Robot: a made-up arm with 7 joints. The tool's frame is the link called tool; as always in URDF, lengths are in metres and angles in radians.
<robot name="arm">
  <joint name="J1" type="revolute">
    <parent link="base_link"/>
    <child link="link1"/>
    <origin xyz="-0.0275 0.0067 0.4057" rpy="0 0 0"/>
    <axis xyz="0 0.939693 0.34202"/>
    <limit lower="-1.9" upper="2.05" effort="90" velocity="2.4"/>
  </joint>
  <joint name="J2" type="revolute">
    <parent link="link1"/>
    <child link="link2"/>
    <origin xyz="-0.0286 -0.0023 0.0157" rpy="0 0 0"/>
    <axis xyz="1 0 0"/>
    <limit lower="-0.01" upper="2.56" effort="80" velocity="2.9"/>
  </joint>
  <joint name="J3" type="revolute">
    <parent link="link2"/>
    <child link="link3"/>
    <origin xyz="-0.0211 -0.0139 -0.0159" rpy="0 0 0"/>
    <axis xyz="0 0 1"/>
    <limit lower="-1.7" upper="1.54" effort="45" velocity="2.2"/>
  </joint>
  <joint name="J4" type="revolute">
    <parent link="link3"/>
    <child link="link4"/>
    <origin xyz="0.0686 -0.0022 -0.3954" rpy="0 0 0"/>
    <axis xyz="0 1 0"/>
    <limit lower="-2.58" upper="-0.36" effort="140" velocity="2.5"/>
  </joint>
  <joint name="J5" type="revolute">
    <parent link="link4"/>
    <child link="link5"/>
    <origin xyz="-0.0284 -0.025 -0.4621" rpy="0 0 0"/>
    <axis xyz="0 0 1"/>
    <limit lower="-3.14" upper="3.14" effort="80" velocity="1.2"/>
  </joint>
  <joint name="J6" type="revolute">
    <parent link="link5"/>
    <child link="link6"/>
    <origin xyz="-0.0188 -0.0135 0.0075" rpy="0 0 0"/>
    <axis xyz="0 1 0"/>
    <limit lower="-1.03" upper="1.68" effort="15" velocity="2"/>
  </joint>
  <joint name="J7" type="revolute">
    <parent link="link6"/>
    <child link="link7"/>
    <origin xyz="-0.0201 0.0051 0.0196" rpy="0 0 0"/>
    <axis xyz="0 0 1"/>
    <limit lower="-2.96" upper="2.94" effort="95" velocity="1.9"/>
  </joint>
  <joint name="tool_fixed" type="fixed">
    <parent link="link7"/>
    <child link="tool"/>
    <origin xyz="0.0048 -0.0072 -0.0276" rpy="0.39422 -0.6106 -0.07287"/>
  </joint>
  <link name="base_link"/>
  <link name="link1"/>
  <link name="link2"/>
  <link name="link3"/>
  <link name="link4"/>
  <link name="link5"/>
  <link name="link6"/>
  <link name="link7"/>
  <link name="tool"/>
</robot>
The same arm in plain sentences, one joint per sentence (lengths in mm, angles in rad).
The arm has seven revolute joints in a row. What follows holds with every joint at zero, and every direction is one of the base frame's.
The first joint is mounted 27.5 mm along -x and 6.7 mm along +y and 405.7 mm along +z from the base frame's origin and rotates about the direction (0, 0.9397, 0.342), from -1.9 to 2.05 rad.
The second joint is mounted 28.6 mm along -x and 2.3 mm along -y and 15.7 mm along +z from the first joint and rotates about +x, from -0.01 to 2.56 rad.
The third joint is mounted 21.1 mm along -x and 13.9 mm along -y and 15.9 mm along -z from the second joint and rotates about +z, from -1.7 to 1.54 rad.
The fourth joint is mounted 68.6 mm along +x and 2.2 mm along -y and 395.4 mm along -z from the third joint and rotates about +y, from -2.58 to -0.36 rad.
The fifth joint is mounted 28.4 mm along -x and 25 mm along -y and 462.1 mm along -z from the fourth joint and rotates about +z, from -3.14 to 3.14 rad.
The sixth joint is mounted 18.8 mm along -x and 13.5 mm along -y and 7.5 mm along +z from the fifth joint and rotates about +y, from -1.03 to 1.68 rad.
The seventh joint is mounted 20.1 mm along -x and 5.1 mm along +y and 19.6 mm along +z from the sixth joint and rotates about +z, from -2.96 to 2.94 rad.
The tool frame, which is the frame that the pose is given for, is mounted 4.8 mm along +x and 7.2 mm along -y and 27.6 mm along -z from the seventh joint; its axes are the base frame's turned by roll 0.3942, pitch -0.6106 and yaw -0.0729 rad (as in URDF: about the fixed x, then y, then z).

